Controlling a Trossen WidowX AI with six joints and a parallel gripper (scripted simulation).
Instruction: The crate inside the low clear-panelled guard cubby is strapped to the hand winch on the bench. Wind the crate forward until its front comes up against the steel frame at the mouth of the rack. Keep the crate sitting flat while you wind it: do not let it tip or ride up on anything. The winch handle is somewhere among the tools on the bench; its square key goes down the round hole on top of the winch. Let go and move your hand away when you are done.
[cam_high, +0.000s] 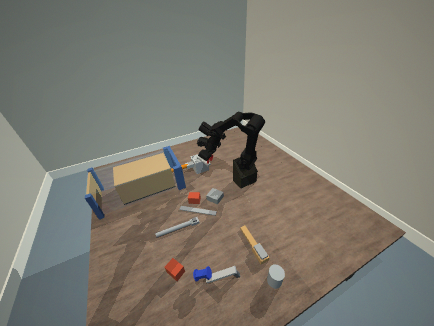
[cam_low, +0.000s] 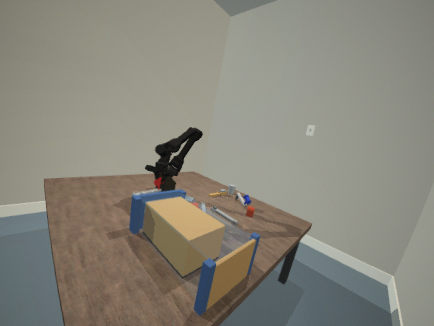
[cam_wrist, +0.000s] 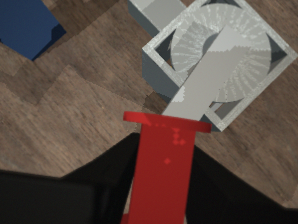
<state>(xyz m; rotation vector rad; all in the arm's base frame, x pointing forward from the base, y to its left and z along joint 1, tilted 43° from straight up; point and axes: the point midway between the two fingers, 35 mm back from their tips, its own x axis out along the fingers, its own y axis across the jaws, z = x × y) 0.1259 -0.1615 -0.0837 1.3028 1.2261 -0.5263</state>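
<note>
My gripper tip is 30 mm above the red-gripped winch handle and 20 mm to the left of it. Also, from my gripper tip: blue frame (160 mm ahead, 110 mm to the right, 30 mm below); red handle knob (10 mm to the left, 10 mm behind); grey winch (100 mm below, 90 mm to the right, 20 mm behind).
</note>
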